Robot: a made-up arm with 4 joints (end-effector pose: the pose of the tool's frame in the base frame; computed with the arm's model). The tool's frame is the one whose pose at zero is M.
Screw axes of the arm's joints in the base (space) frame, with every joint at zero. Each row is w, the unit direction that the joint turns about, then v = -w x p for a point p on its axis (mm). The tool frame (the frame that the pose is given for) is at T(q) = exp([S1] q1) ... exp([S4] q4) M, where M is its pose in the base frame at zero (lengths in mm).
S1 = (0, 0, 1, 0.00, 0.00, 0.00)
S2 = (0, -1, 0, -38.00, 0.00, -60.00)
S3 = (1, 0, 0, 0.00, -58.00, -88.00)
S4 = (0, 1, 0, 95.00, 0.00, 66.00)
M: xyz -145.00 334.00 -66.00 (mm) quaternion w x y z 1 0 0 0
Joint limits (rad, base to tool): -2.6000..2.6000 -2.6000..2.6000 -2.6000..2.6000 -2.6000..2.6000
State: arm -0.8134 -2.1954 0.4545 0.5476
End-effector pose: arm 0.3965 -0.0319 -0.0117 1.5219 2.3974 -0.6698
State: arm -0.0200 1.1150 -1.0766 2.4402
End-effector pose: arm 0.3268 0.2660 0.0409 0.2490 1.1871 -1.1452
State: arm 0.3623 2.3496 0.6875 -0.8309
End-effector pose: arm 0.0207 0.4229 -0.1518 -1.2413 2.6697 -0.6809
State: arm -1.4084 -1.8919 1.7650 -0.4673
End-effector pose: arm 0.1996 -0.3232 0.0711 -1.4616 -0.3726 2.5348
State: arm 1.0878 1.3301 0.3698 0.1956
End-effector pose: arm -0.3092 0.0686 -0.2041 0.8815 -0.8727 1.2247
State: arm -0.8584 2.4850 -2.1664 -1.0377
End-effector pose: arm -0.0175 -0.3146 -0.0285 2.0812 0.3745 1.2983
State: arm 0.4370 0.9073 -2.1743 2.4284
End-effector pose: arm 0.3425 0.1749 -0.0573 0.0342 0.7949 -1.8874
